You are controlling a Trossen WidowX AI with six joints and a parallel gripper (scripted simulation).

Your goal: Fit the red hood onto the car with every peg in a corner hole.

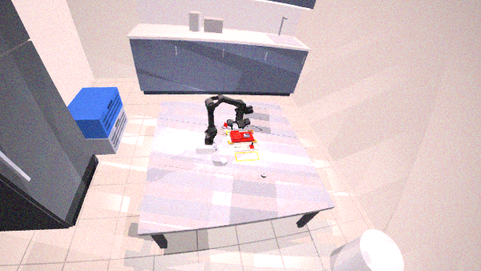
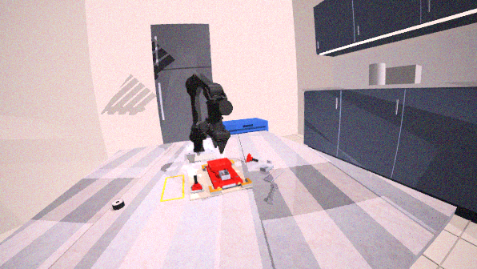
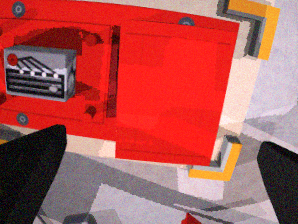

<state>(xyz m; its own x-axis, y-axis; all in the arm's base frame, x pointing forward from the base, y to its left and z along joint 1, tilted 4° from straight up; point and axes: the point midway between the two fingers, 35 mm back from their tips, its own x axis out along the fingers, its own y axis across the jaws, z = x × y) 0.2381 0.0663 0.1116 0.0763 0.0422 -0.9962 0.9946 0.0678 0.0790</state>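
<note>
Now: the red hood 1 cm behind my gripper tip and 6 cm below it. Also, from my gripper tip: black ring: 14 cm ahead, 40 cm to the right, 9 cm below; engine block: 9 cm ahead, 8 cm below.
</note>
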